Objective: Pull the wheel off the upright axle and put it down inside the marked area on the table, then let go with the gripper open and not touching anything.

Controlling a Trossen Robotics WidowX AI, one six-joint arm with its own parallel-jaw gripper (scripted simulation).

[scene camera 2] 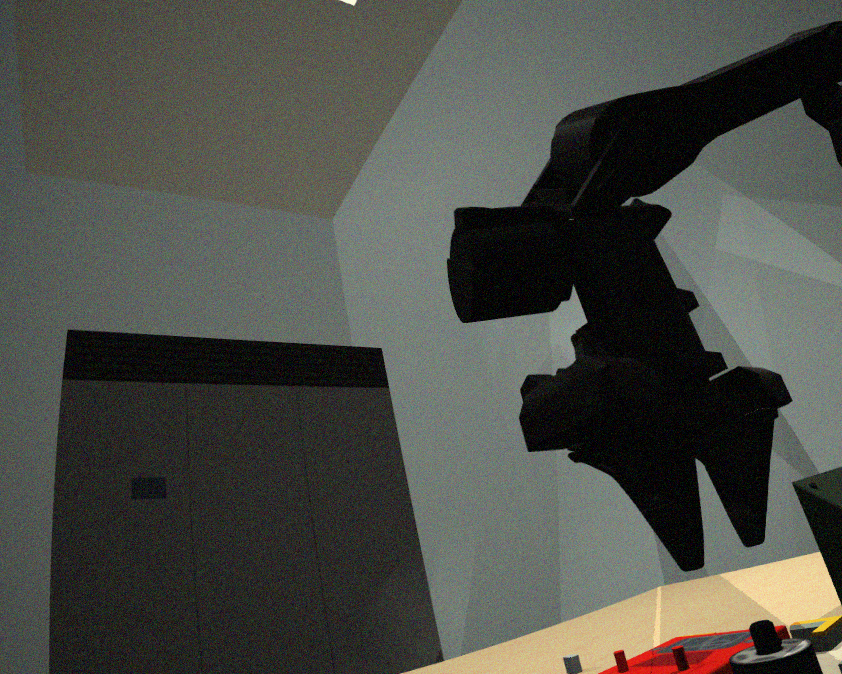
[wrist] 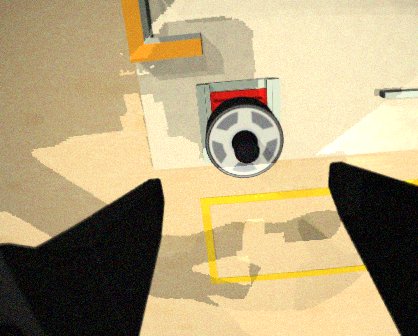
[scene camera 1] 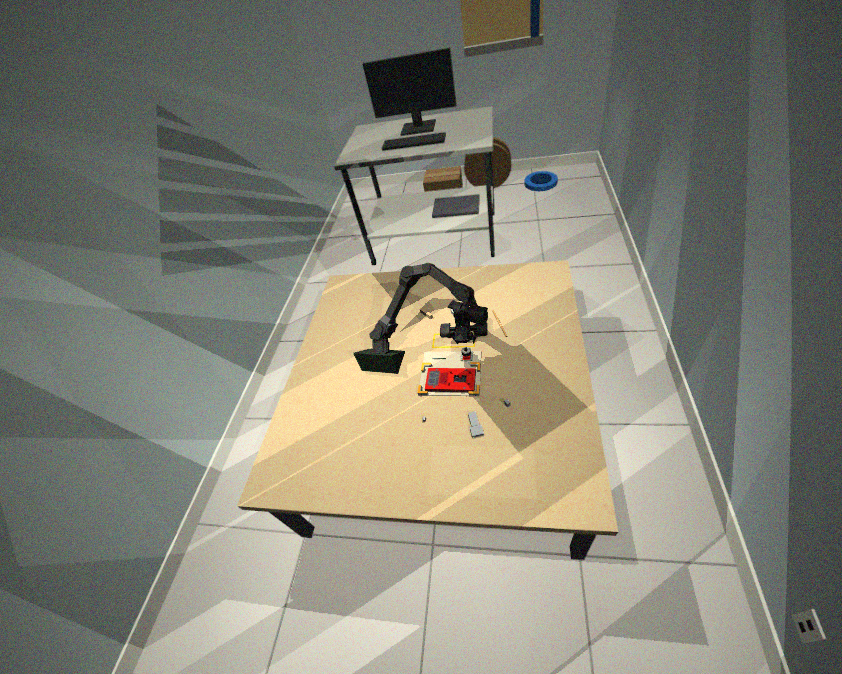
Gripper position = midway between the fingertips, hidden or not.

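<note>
My gripper (scene camera 2: 727,557) is open and it's holding nothing; you can see the gripper (wrist: 245,182) and (scene camera 1: 465,343) too. There's also a red plate (scene camera 1: 438,379), but in the wrist view that plate is out of frame.
</note>
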